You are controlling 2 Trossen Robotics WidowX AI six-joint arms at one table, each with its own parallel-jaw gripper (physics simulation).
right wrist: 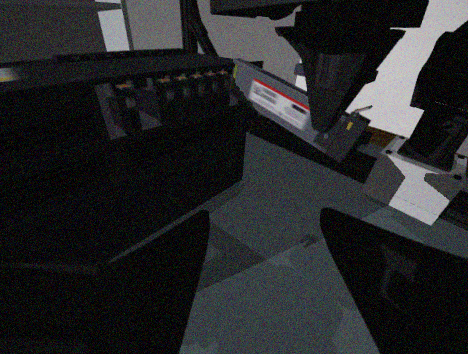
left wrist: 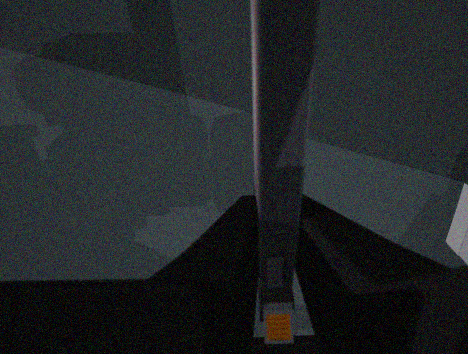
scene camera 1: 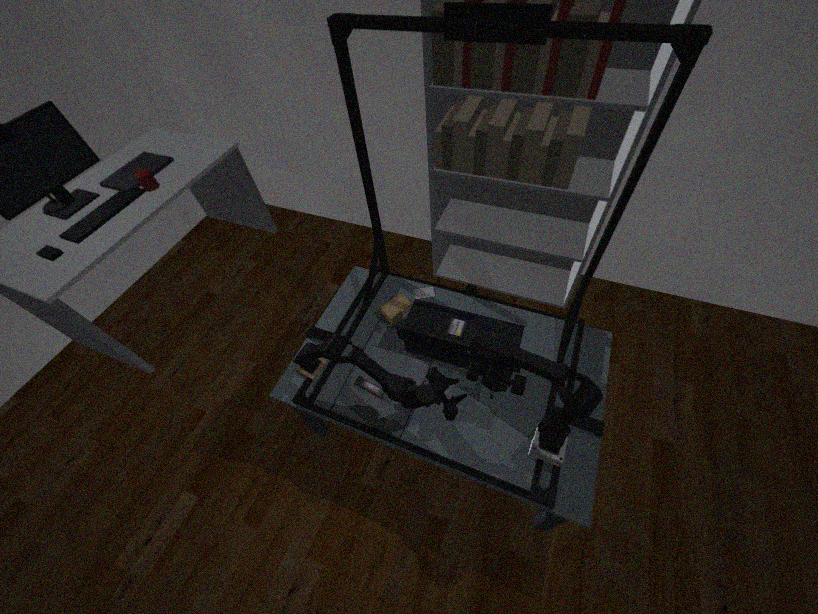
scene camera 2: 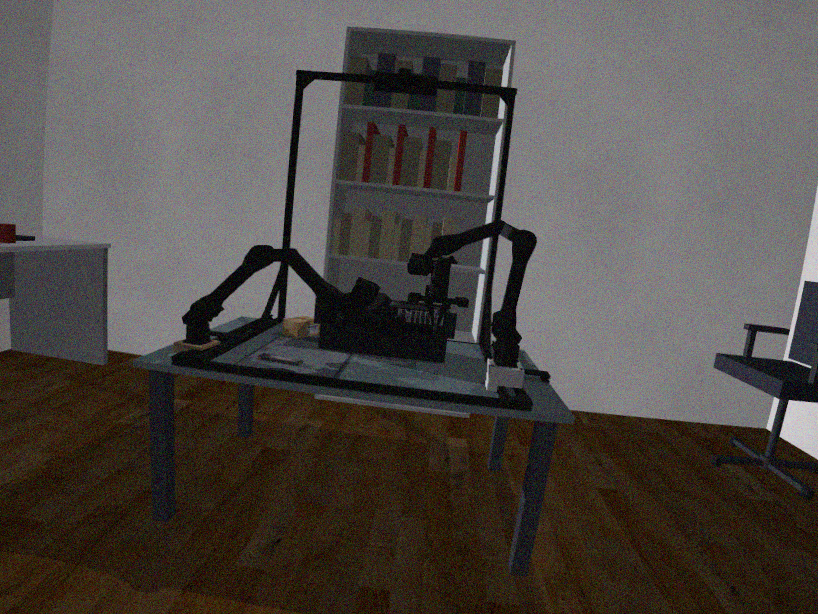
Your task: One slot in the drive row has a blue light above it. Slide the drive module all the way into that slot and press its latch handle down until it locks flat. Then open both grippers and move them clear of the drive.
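Places are measured from the left arm's base along level axes (x right, y ahead, z up), in centimetres.
Pixels of known places: left gripper, fingertip midpoint: (right wrist: 322,128) (left wrist: 271,208) (scene camera 1: 493,390) (scene camera 2: 435,327); right gripper, fingertip midpoint: (right wrist: 264,217) (left wrist: 0,242) (scene camera 1: 462,387); left arm's base, link origin: (right wrist: 425,155) (scene camera 1: 550,441) (scene camera 2: 505,364); right arm's base, link origin: (scene camera 1: 311,364) (scene camera 2: 197,341).
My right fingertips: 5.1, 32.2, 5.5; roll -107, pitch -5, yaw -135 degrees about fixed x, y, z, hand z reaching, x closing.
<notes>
For each thing: its top centre in the pictures, then the offset to it from my right fingertips, as dx, dy, dz. "pt": a spot on its surface instead. Level surfaces: height alone.
- drive module, top centre: (left wrist: 298,138) (right wrist: 293,67) (scene camera 2: 436,312) +6.1, -9.9, +5.6
- thin lever, top centre: (left wrist: 279,334) (right wrist: 364,104) +0.0, -10.2, +4.1
- black drive chassis, top centre: (right wrist: 9,72) (scene camera 2: 388,302) (scene camera 1: 462,327) +21.1, +7.4, +4.8
- wooden block, top centre: (scene camera 2: 302,319) (scene camera 1: 396,305) +28.9, +40.6, -6.6
- black gantry frame, surface spot: (scene camera 1: 362,138) pt +49.6, +55.2, +56.9
- table, surface height: dz -12.8
The drive module (left wrist: 280,150) (right wrist: 285,102), a long grey bar with a red-striped white label, is between the fingers of my shut left gripper (left wrist: 271,208) (scene camera 2: 441,300). In the right wrist view it is roughly level, its far end at the right end of the drive row; whether it enters a slot is unclear. A thin lever (right wrist: 362,109) sticks up at its near end. The black drive chassis (scene camera 1: 422,317) (scene camera 2: 383,340) (right wrist: 125,190) holds several orange-tabbed drives, with a gap near the left. No blue light is discernible. My right gripper (scene camera 1: 460,388) (right wrist: 264,217) is open and empty before the chassis.
A wooden block (scene camera 1: 396,307) (scene camera 2: 297,326) lies left of the chassis. A black gantry frame (scene camera 1: 362,138) (scene camera 2: 291,171) stands over the table (scene camera 1: 597,370). The white left arm mount (scene camera 1: 545,446) (scene camera 2: 503,376) (right wrist: 417,187) stands at the right. A bookshelf (scene camera 2: 334,178) stands behind.
</notes>
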